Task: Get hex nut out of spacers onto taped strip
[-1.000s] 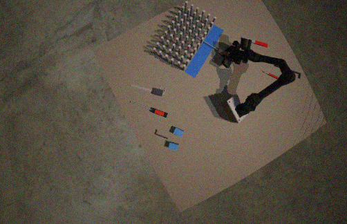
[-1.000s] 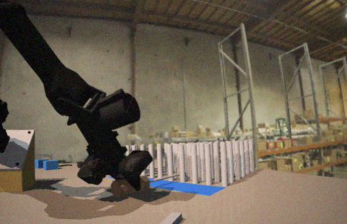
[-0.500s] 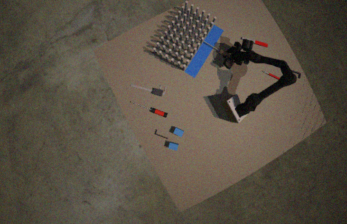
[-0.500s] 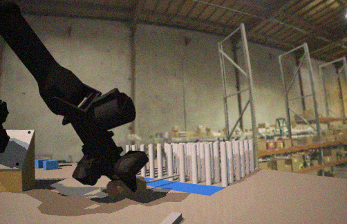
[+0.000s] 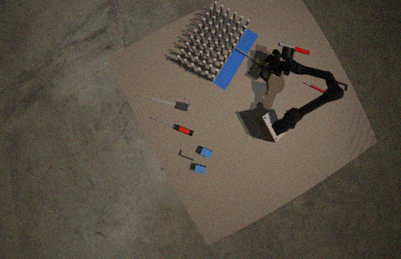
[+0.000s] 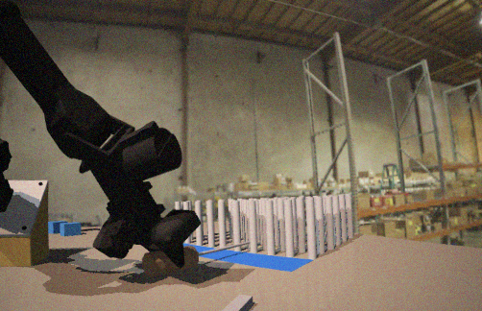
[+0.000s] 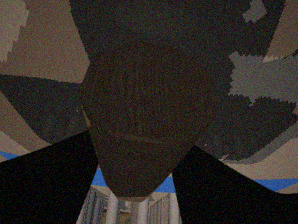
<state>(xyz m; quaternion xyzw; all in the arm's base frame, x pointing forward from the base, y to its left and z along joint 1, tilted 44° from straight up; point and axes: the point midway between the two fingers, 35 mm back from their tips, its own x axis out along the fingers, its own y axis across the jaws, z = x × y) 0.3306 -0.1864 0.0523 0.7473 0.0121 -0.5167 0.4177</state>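
Right now my gripper tip is 9 cm short of the wooden-handled tool and 4 cm to the right of it. The rest, counted from my gripper tip: blue taped strip (10 cm ahead, 10 cm to the left, 1 cm below).
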